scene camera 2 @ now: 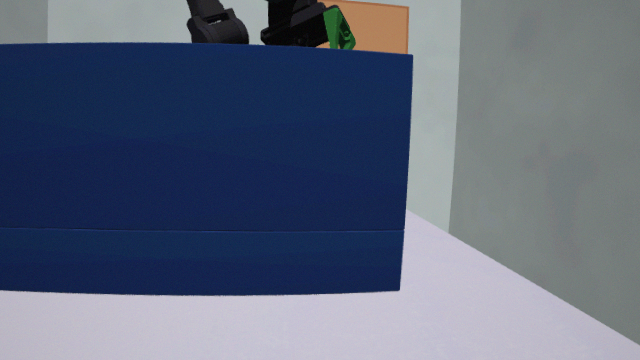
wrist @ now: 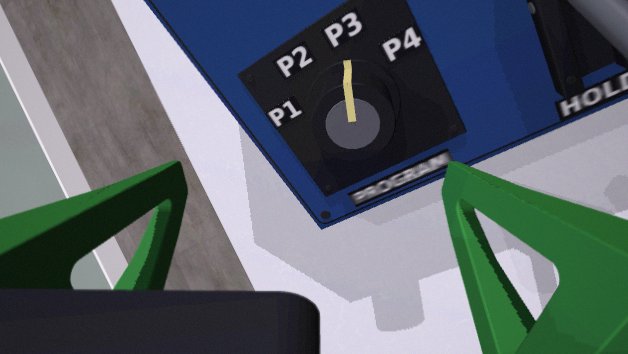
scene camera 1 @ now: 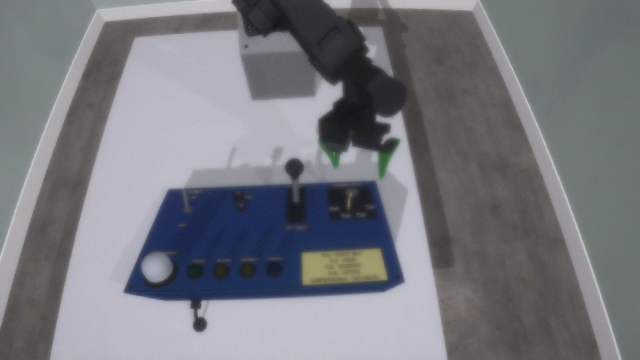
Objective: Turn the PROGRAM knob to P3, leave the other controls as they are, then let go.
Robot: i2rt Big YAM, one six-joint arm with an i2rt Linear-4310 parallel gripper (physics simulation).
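Where they show: gripper, fingertip midpoint: (wrist: 314,175) (scene camera 1: 358,172); arm's base, link origin: (scene camera 1: 267,15).
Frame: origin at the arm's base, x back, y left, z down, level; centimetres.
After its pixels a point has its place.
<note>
The PROGRAM knob (scene camera 1: 351,195) {x -46.4, y 9.1, z 11.1 cm} (wrist: 353,123) {x -45.6, y 9.4, z 11.5 cm} is a round black knob with a grey cap on a black plate (wrist: 425,125) {x -43.3, y 6.8, z 15.8 cm}. Its cream pointer line (wrist: 348,95) {x -46.8, y 8.6, z 10.9 cm} points at the P3 label (wrist: 343,29) {x -50.0, y 7.0, z 12.7 cm} in the wrist view. P2 (wrist: 294,60) {x -50.6, y 10.1, z 12.7 cm} and P1 (wrist: 285,113) {x -48.9, y 12.8, z 13.7 cm} are on one side, P4 (wrist: 402,44) {x -47.5, y 5.1, z 13.7 cm} on the other. My gripper (scene camera 1: 358,169) {x -44.2, y 10.5, z 5.2 cm} (wrist: 314,175) {x -44.2, y 10.5, z 5.2 cm} is wide open and empty. Its green fingertips stand apart from the knob, back from it beyond the panel's edge. In scene camera 2 the knob is hidden behind the blue panel (scene camera 2: 200,150) {x -63.8, y -1.7, z 13.1 cm}.
The blue panel (scene camera 1: 210,240) {x -49.5, y -20.9, z 10.8 cm} also carries a black-ball lever (scene camera 1: 294,168) {x -39.3, y -1.5, z 7.6 cm} beside the knob, a toggle (scene camera 1: 187,201) {x -39.2, y -25.5, z 12.5 cm}, a small black control (scene camera 1: 240,199) {x -42.1, y -13.8, z 10.9 cm}, a white dome (scene camera 1: 157,267) {x -54.7, y -28.6, z 3.2 cm}, several round coloured lamps and a yellow label (scene camera 1: 345,267) {x -61.1, y 3.3, z 7.5 cm}. A small lever (scene camera 1: 199,324) {x -64.0, y -28.7, z 22.3 cm} sticks out from its side.
</note>
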